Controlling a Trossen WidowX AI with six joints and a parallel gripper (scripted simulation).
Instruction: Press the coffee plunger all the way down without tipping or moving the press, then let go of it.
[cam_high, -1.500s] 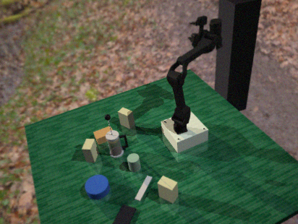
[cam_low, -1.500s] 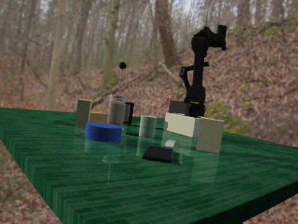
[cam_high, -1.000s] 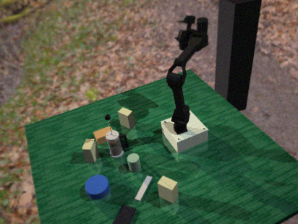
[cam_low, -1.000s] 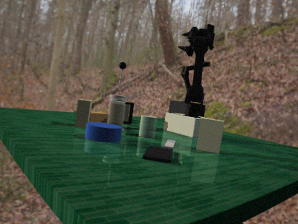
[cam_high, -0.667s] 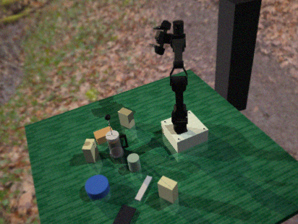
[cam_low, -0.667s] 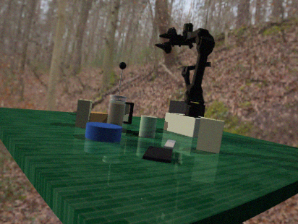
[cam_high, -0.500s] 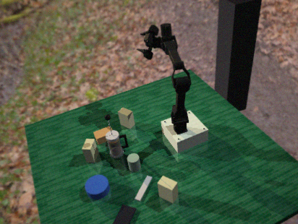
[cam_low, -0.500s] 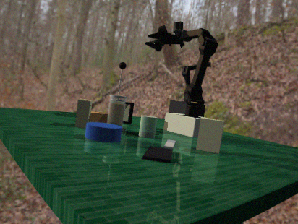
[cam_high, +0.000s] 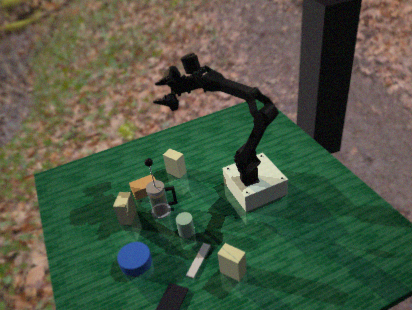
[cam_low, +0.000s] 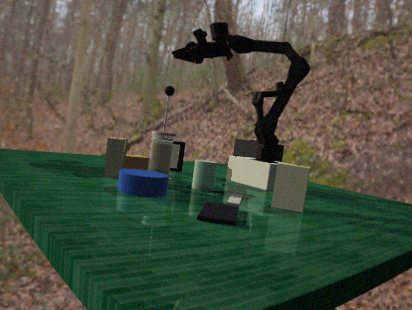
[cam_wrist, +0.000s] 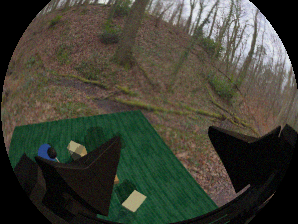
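The coffee press lies 300 mm below my gripper tip, 210 mm to the left of it and 80 mm ahead of it. The rest, counted from my gripper tip: pale green cylinder: 390 mm below, 360 mm to the left, 30 mm ahead; blue disc: 420 mm to the left, 410 mm below, 250 mm ahead; grey bar: 510 mm to the left, 430 mm below, 30 mm ahead.
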